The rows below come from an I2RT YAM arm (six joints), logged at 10 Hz.
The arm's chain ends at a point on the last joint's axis. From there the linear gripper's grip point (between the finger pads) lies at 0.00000 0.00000 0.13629 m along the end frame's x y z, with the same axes.
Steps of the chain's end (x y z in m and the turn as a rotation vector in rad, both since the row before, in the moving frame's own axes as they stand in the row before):
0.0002, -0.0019, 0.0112, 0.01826, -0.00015, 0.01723
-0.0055, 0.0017, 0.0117, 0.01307, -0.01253, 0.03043
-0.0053, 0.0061, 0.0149, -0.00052, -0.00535, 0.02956
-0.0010, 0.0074, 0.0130, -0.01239, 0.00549, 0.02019
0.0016, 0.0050, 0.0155, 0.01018, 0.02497, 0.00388
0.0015, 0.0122, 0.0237, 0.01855, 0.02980, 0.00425
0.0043, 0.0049, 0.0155, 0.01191, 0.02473, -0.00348
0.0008, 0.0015, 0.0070, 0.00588, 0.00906, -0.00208
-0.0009, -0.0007, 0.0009, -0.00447, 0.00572, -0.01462
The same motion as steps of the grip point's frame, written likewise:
0.0002, -0.0044, 0.0112, 0.01826, -0.00015, 0.01723
-0.0072, -0.0001, 0.0117, 0.01307, -0.01253, 0.03043
-0.0060, 0.0062, 0.0149, -0.00052, -0.00535, 0.02956
-0.0003, 0.0091, 0.0130, -0.01239, 0.00549, 0.02019
0.0050, 0.0036, 0.0155, 0.01018, 0.02497, 0.00388
0.0056, 0.0097, 0.0236, 0.01855, 0.02980, 0.00425
0.0077, 0.0033, 0.0154, 0.01191, 0.02473, -0.00348
0.0020, 0.0007, 0.0070, 0.00588, 0.00906, -0.00208
-0.0001, -0.0001, 0.0009, -0.00447, 0.00572, -0.01462

